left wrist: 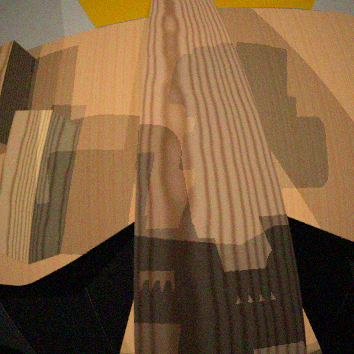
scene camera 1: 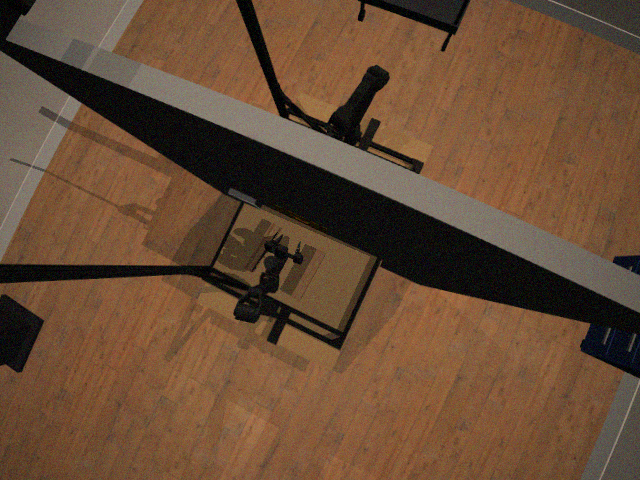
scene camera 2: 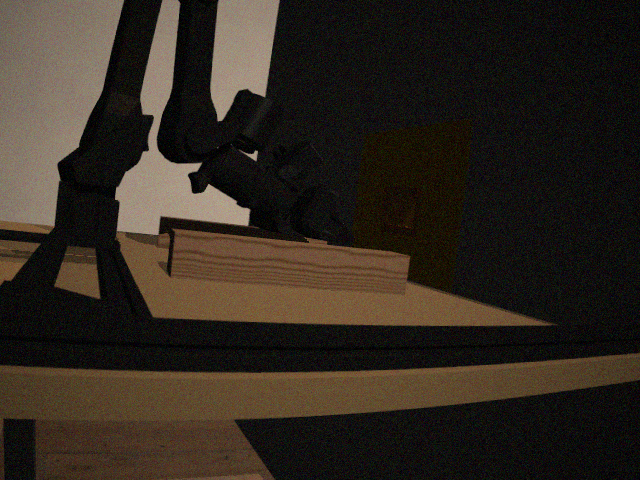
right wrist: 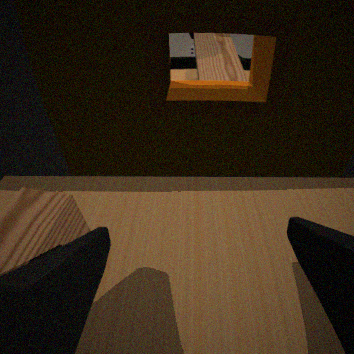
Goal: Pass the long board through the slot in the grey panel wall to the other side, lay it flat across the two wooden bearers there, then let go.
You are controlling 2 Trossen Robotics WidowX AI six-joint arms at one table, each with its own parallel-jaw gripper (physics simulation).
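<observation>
The long wooden board (left wrist: 211, 140) runs from the bottom of the left wrist view up to the yellow slot frame (left wrist: 112, 10). My left gripper is shut on the board, and its fingers are hidden beneath it. In the right wrist view the board's end (right wrist: 219, 57) shows through the slot (right wrist: 218, 88) in the dark panel wall (right wrist: 105, 105) (scene camera 1: 366, 167). My right gripper (right wrist: 199, 232) (scene camera 1: 285, 248) (scene camera 2: 318, 210) is open and empty. It hangs low over its table, facing the slot. One bearer (scene camera 2: 285, 267) (right wrist: 35, 221) lies beside the right gripper, and the second bearer (scene camera 2: 223, 226) lies behind it.
A loose wooden block (left wrist: 24, 182) lies on the left arm's table, left of the board. The right arm's table (scene camera 1: 337, 290) has a black frame. Black stand poles (scene camera 1: 261, 52) cross the floor. Another dark table (scene camera 1: 423, 11) stands at the top.
</observation>
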